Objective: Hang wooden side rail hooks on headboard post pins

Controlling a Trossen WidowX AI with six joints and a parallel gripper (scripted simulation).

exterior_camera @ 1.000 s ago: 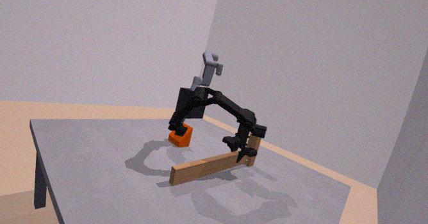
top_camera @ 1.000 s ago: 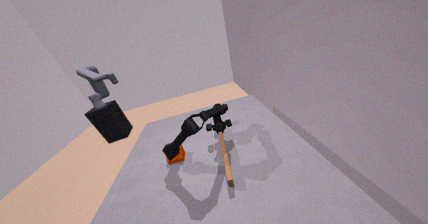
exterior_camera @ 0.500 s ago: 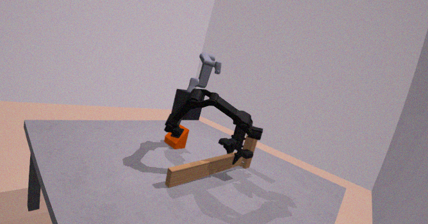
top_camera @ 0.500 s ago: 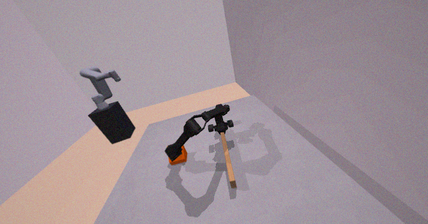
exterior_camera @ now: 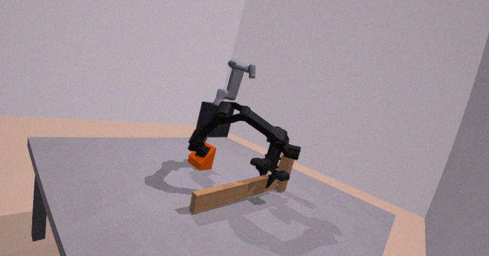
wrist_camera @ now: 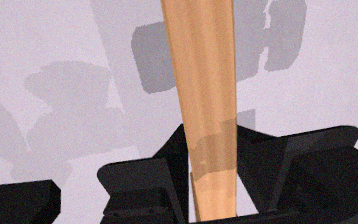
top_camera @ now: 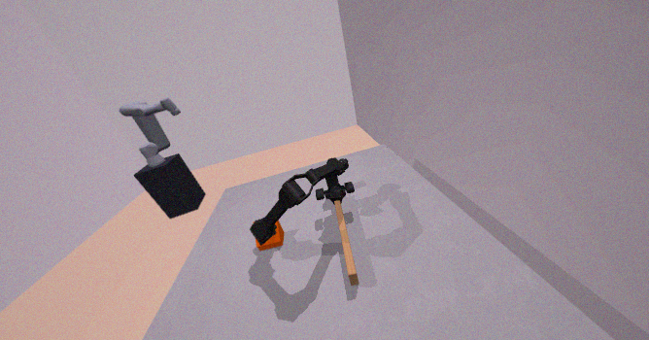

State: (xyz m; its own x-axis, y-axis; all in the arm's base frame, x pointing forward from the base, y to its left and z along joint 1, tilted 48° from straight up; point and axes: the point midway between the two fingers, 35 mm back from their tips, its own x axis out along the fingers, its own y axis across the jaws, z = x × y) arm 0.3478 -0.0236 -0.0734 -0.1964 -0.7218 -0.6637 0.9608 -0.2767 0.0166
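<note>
My gripper tip is 20 mm short of the wooden headboard post, 130 mm to the right of it and 40 mm below it.
</note>
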